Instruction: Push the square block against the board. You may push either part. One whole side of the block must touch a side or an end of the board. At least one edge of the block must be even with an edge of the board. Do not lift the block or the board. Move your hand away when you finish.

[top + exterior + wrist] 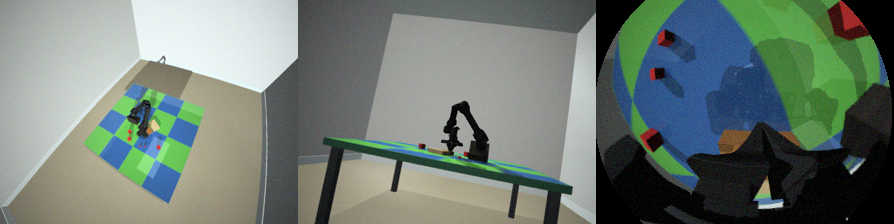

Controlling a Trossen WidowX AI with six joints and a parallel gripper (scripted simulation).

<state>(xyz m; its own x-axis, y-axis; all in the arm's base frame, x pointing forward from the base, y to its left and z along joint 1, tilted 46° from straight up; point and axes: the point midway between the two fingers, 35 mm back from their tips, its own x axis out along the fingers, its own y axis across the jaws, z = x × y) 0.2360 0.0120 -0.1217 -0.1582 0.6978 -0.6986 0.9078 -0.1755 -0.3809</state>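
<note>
The brown square block lies 20 mm ahead of my gripper tip, 60 mm to the left of it and 10 mm above it. Round my gripper tip: pale tan board: 40 mm ahead, 170 mm to the left, 10 mm above.
</note>
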